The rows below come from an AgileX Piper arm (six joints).
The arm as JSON. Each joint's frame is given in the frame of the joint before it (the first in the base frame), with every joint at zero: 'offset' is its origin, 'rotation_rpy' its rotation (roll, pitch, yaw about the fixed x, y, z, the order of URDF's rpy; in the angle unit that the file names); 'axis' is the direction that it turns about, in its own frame. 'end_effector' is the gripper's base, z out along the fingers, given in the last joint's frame.
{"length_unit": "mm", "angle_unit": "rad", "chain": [
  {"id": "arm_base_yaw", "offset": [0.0, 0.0, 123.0], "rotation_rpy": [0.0, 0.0, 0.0], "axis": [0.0, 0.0, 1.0]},
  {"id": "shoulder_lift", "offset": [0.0, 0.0, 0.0], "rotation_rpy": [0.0, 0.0, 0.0], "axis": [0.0, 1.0, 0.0]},
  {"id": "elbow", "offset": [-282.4, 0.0, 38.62], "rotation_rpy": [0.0, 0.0, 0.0], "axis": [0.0, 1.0, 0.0]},
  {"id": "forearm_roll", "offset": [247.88, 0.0, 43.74], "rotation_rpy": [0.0, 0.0, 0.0], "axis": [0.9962, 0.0, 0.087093]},
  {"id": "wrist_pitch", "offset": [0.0, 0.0, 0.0], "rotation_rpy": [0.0, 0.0, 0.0], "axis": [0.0, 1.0, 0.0]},
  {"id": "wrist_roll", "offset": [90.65, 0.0, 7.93], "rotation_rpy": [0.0, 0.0, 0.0], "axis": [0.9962, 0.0, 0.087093]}
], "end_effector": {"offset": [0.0, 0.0, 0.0], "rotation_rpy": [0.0, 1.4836, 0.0]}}
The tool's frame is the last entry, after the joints.
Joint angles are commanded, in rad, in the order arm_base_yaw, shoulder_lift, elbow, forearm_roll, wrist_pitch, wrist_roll. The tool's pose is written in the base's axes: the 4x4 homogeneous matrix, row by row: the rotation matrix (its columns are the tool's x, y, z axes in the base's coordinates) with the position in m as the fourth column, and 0 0 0 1 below. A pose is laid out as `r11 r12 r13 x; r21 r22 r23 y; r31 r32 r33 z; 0 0 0 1`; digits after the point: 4 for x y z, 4 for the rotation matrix.
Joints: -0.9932 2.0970 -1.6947 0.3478 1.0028 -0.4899
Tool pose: -0.7239 0.5720 0.3859 0.2647; 0.5968 0.7997 -0.0658 -0.3582; -0.3462 0.1826 -0.9202 0.2073; 0 0 0 1
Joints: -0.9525 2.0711 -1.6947 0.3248 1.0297 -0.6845
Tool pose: -0.8493 0.3717 0.3748 0.2752; 0.3799 0.9234 -0.0550 -0.3440; -0.3665 0.0957 -0.9255 0.2176; 0 0 0 1
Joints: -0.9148 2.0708 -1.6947 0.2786 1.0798 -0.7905
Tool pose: -0.9213 0.2202 0.3205 0.2828; 0.2262 0.9739 -0.0188 -0.3313; -0.3163 0.0552 -0.9471 0.2158; 0 0 0 1
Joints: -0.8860 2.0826 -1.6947 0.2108 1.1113 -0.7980
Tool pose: -0.9549 0.1618 0.2490 0.2870; 0.1649 0.9863 -0.0084 -0.3245; -0.2469 0.0330 -0.9685 0.2089; 0 0 0 1
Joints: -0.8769 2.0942 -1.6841 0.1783 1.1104 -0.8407
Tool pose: -0.9717 0.1028 0.2127 0.2876; 0.1036 0.9946 -0.0072 -0.3231; -0.2123 0.0150 -0.9771 0.2007; 0 0 0 1
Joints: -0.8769 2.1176 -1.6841 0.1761 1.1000 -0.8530
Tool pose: -0.9750 0.0920 0.2024 0.2890; 0.0941 0.9956 0.0008 -0.3252; -0.2015 0.0198 -0.9793 0.1906; 0 0 0 1
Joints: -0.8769 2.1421 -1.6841 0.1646 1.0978 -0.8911
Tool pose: -0.9823 0.0515 0.1802 0.2894; 0.0544 0.9985 0.0115 -0.3271; -0.1793 0.0211 -0.9836 0.1798; 0 0 0 1
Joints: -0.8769 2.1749 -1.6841 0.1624 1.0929 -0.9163
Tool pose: -0.9866 0.0271 0.1608 0.2905; 0.0326 0.9990 0.0312 -0.3288; -0.1598 0.0360 -0.9865 0.1655; 0 0 0 1
